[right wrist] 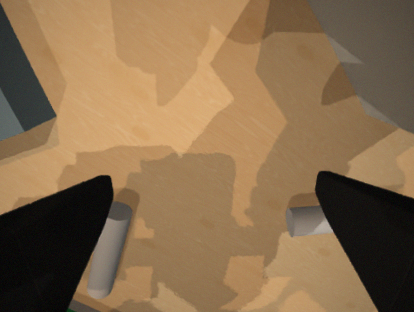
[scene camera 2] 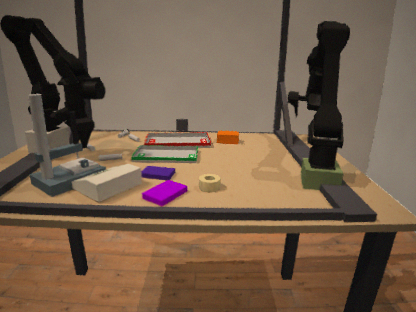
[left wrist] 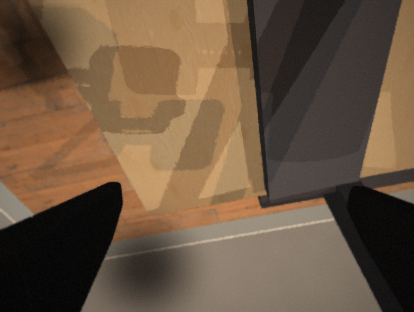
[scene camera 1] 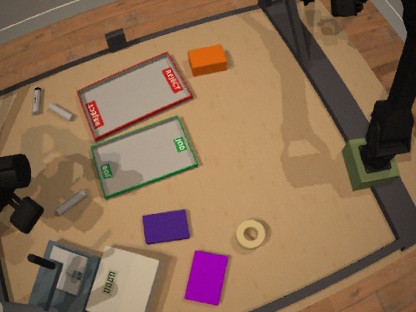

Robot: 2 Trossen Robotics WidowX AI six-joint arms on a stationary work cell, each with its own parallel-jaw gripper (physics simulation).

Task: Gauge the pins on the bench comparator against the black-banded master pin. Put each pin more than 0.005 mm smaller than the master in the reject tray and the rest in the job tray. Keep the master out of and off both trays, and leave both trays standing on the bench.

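Where they show: left gripper, between the fingertips: [scene camera 2: 307,118] [left wrist: 235,194] [scene camera 1: 320,4]; right gripper, between the fingertips: [right wrist: 215,183]; left arm's base, origin of its link: [scene camera 2: 322,165] [scene camera 1: 374,157]; right arm's base, origin of its link: [scene camera 2: 46,129].
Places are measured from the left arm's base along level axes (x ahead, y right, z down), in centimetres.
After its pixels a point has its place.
The black-banded master pin [scene camera 1: 37,100] @(x 76.4, y 29.6, z 4.0 cm) lies left of the reject tray [scene camera 1: 135,60], with a plain pin [scene camera 1: 61,111] @(x 69.3, y 24.8, z 3.8 cm) beside it. Another plain pin [scene camera 1: 71,202] @(x 66.5, y 1.2, z 3.9 cm) [scene camera 2: 110,157] @(x 66.3, y 0.8, z 4.5 cm) [right wrist: 110,255] @(x 67.6, y 1.5, z 3.8 cm) lies between the job tray [scene camera 1: 150,182] @(x 48.6, y 3.6, z 4.3 cm) [scene camera 2: 165,160] @(x 47.9, y 3.9, z 4.8 cm) and the comparator [scene camera 1: 44,272] @(x 69.7, y -15.0, z -4.5 cm) [scene camera 2: 52,184] @(x 67.3, y -26.0, z 2.6 cm). A further pin [scene camera 2: 90,148] @(x 78.3, y 7.2, z 4.4 cm) [right wrist: 307,221] @(x 78.8, y 7.8, z 3.9 cm) lies on the bench by my right gripper. Both trays stand flat and look empty. My right gripper [scene camera 2: 86,145] @(x 77.2, y 0.5, z 0.9 cm) [right wrist: 215,183] @(x 77.2, y 0.5, z 0.9 cm) is open, low over the bench; the pins show near its two fingers in its wrist view. My left gripper [left wrist: 235,194] @(x 0.9, y 42.2, z -4.4 cm) is open, far from the pins.
The comparator's white readout box [scene camera 1: 127,275] @(x 54.6, y -16.1, z 0.7 cm) [scene camera 2: 107,182] @(x 52.4, y -23.9, z 1.0 cm) stands beside it. A purple block [scene camera 1: 166,226] @(x 46.3, y -6.4, z 4.1 cm), a magenta block [scene camera 1: 206,277] @(x 39.8, y -17.9, z 3.9 cm) and a tape ring [scene camera 1: 242,241] @(x 31.7, y -12.0, z 2.7 cm) lie in front of the job tray. An orange block [scene camera 1: 207,60] @(x 32.2, y 31.7, z 1.8 cm) is right of the reject tray.
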